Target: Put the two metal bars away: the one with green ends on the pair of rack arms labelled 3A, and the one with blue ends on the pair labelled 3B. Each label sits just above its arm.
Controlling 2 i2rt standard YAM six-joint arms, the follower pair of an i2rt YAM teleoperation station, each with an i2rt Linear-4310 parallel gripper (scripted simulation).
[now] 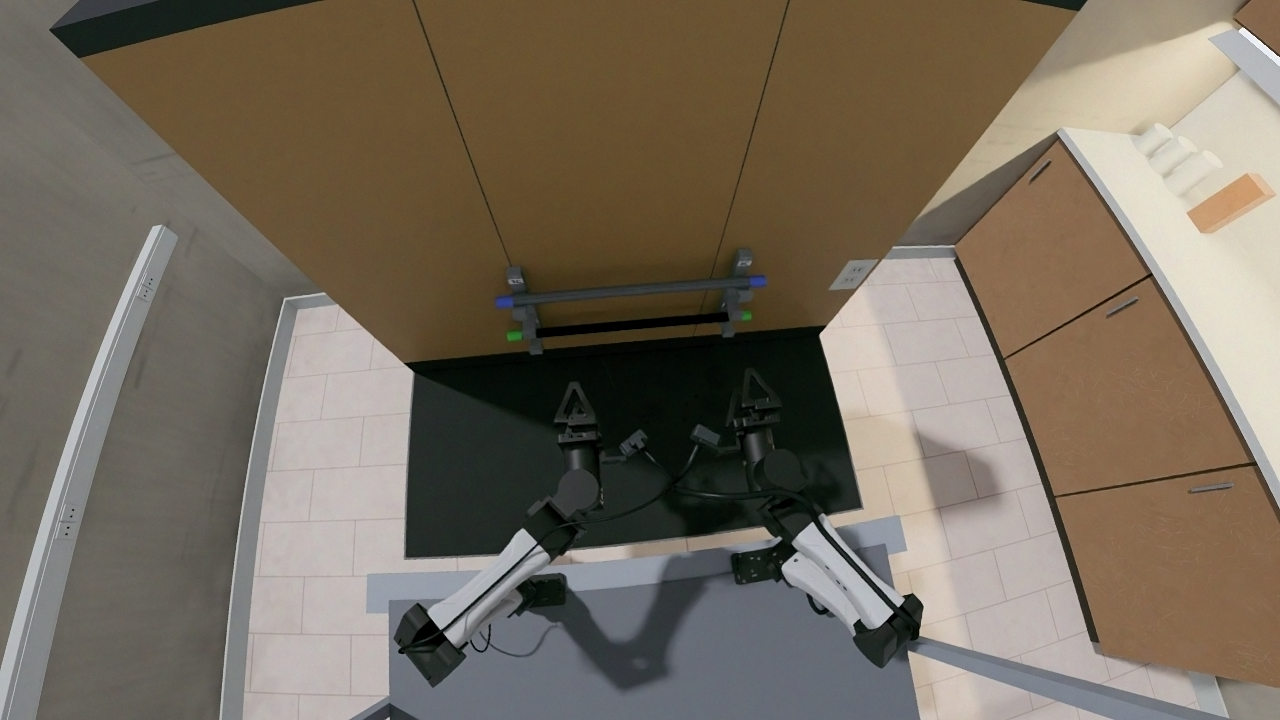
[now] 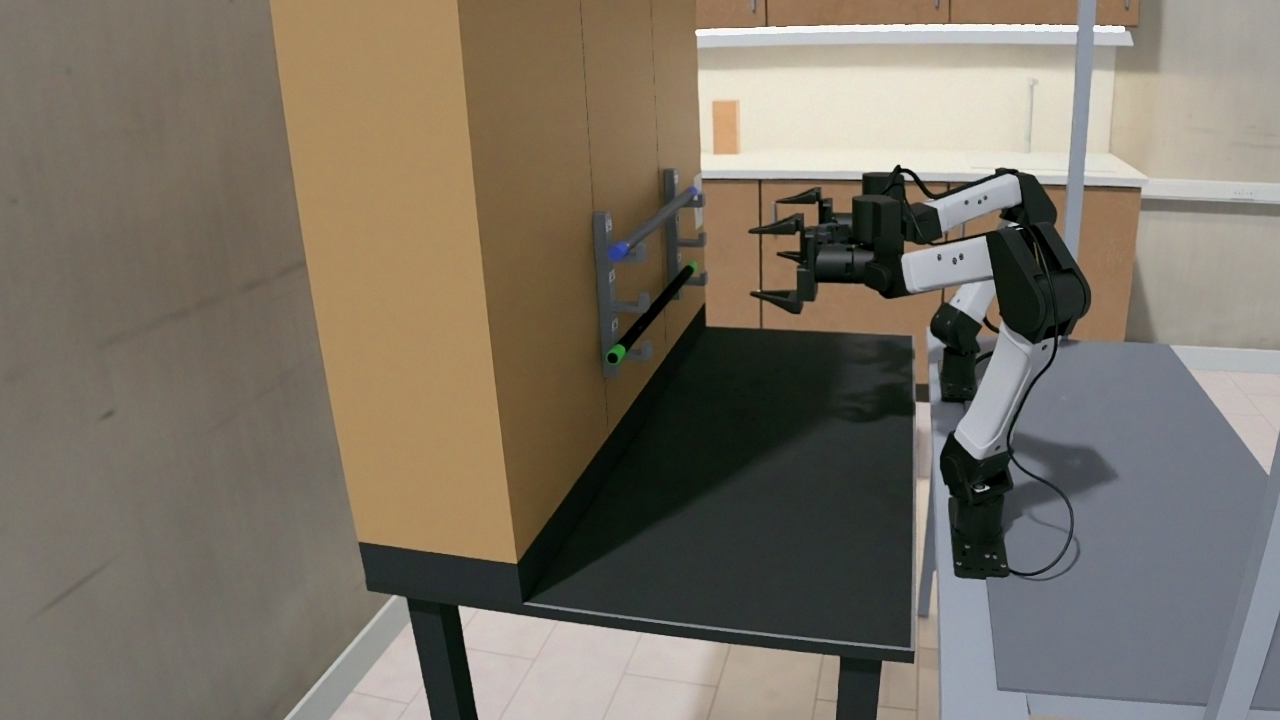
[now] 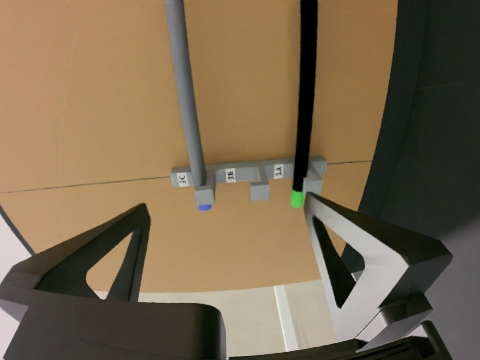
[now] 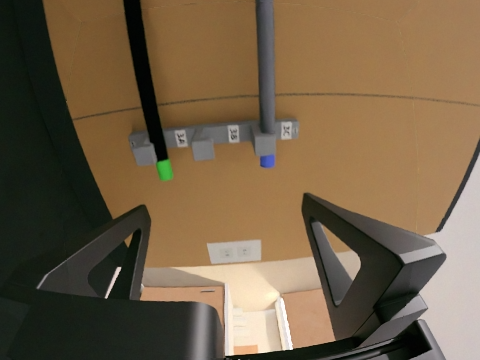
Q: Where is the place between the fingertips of the right gripper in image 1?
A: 742,378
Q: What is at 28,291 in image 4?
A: The right gripper.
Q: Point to a brown wall panel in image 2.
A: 441,163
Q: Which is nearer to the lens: the green-ended black bar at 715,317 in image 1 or the blue-ended grey bar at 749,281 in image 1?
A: The blue-ended grey bar.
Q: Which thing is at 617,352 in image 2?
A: A green-ended black bar.
